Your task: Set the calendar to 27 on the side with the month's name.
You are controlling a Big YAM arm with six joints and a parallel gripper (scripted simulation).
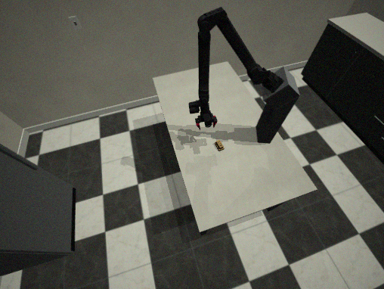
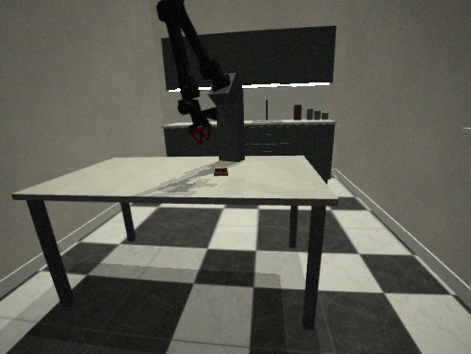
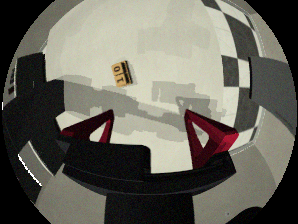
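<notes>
Now: the wooden tray 70 mm behind my hand, 80 mm to the left of it and 200 mm below it.
</notes>
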